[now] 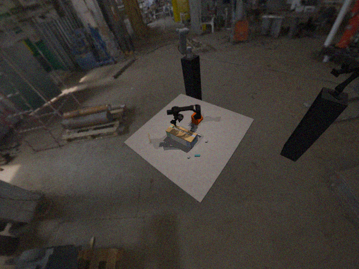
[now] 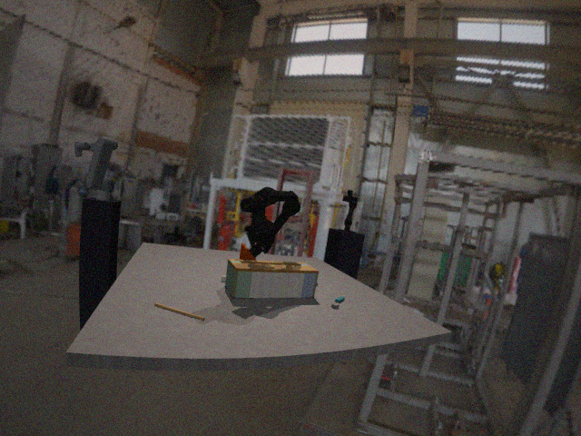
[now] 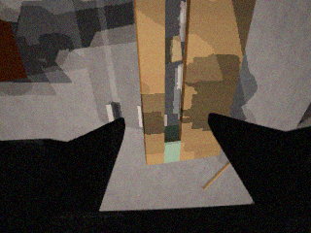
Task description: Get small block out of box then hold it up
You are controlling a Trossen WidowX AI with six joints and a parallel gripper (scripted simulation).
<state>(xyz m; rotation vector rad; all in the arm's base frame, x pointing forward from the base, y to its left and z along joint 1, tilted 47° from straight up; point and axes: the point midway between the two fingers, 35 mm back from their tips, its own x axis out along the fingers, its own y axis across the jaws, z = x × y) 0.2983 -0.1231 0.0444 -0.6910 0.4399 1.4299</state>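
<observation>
Right now the box is 120 mm below my gripper tip and 80 mm to the left of it. From my gripper tip the other things lie so: teal block 390 mm to the left, 180 mm below, 140 mm ahead; thin yellow stick 310 mm to the right, 290 mm ahead, 180 mm below.
</observation>
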